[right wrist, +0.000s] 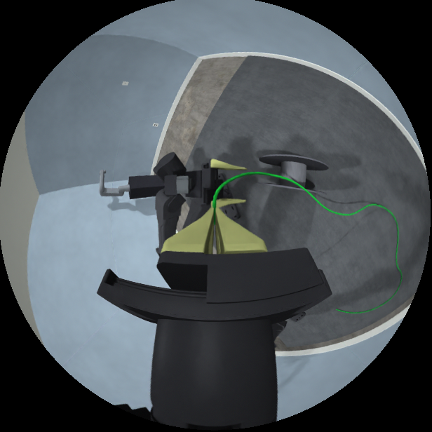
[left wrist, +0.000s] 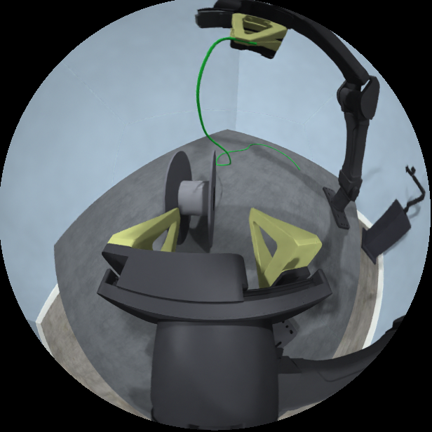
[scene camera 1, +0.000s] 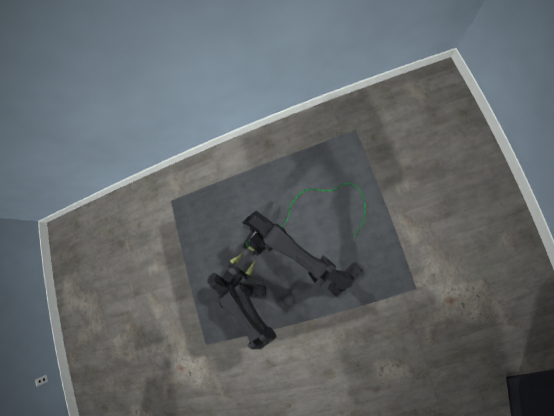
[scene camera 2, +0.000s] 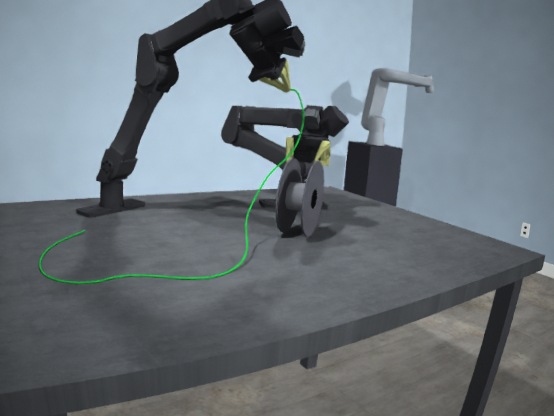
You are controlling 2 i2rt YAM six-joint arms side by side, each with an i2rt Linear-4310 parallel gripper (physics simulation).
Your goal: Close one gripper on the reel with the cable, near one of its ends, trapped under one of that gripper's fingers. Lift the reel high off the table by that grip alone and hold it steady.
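Seen in the pictures: left gripper, between the fingertips: (scene camera 1: 249,256) (scene camera 2: 300,161); right gripper, between the fingertips: (scene camera 1: 250,248) (scene camera 2: 288,91); left arm's base, origin of its link: (scene camera 1: 248,290); right arm's base, origin of its link: (scene camera 1: 345,279) (scene camera 2: 111,209).
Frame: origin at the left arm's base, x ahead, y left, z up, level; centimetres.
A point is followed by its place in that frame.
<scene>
The grey reel (scene camera 2: 296,196) @(x 32.0, y -8.7, z 9.4 cm) (left wrist: 194,197) (right wrist: 294,171) stands upright on its two flanges; the right arm hides it in scene camera 1. My left gripper (scene camera 1: 249,257) @(x 19.9, y -4.9, z 15.9 cm) (scene camera 2: 307,159) @(x 19.9, y -4.9, z 15.9 cm) (left wrist: 214,212) (right wrist: 245,184) is open at the reel's arm side. In its wrist view, one fingertip overlaps the left flange and the other is right of the right flange; contact is unclear. My right gripper (scene camera 2: 289,90) @(x 24.8, y -10.8, z 32.9 cm) (left wrist: 241,40) is shut on the green cable (scene camera 1: 327,190) @(x 56.9, y -43.4, z 0.3 cm) (scene camera 2: 246,220) @(x 40.6, y -21.3, z 5.9 cm) (left wrist: 199,95) (right wrist: 345,214) near one end, above the reel. The cable hangs past the reel; its other end lies on the table.
The dark table (scene camera 1: 210,215) @(x 41.4, y 26.4, z 0.0 cm) (scene camera 2: 425,250) @(x 42.9, y 20.5, z 0.0 cm) bears both arm bases. The right arm reaches over the left gripper's area. A pale robot arm (scene camera 2: 380,100) on a dark pedestal (scene camera 2: 372,170) stands beyond the table.
</scene>
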